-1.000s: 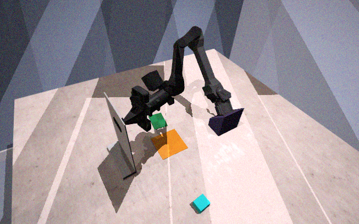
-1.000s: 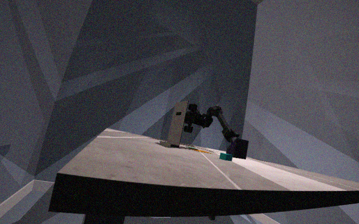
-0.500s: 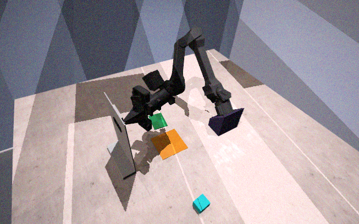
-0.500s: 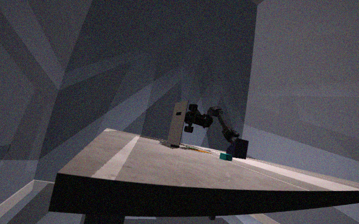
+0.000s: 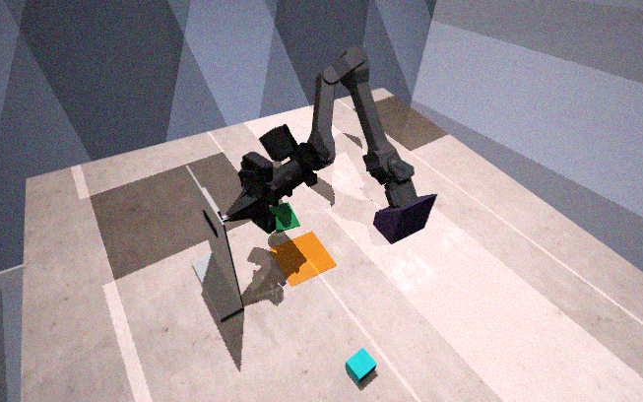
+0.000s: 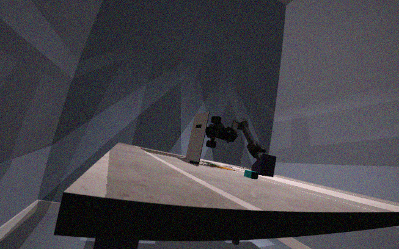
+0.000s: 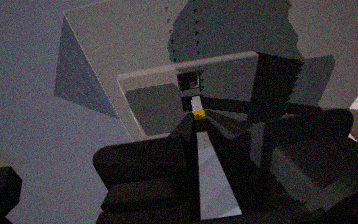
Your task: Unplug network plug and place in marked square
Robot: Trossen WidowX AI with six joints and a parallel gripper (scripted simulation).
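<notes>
The orange square lies 15 cm behind my gripper tip, 1 cm to the left of it and 19 cm below it. Round my gripper tip: network plug (1 cm ahead); then grey panel (4 cm ahead, 7 cm below).
</notes>
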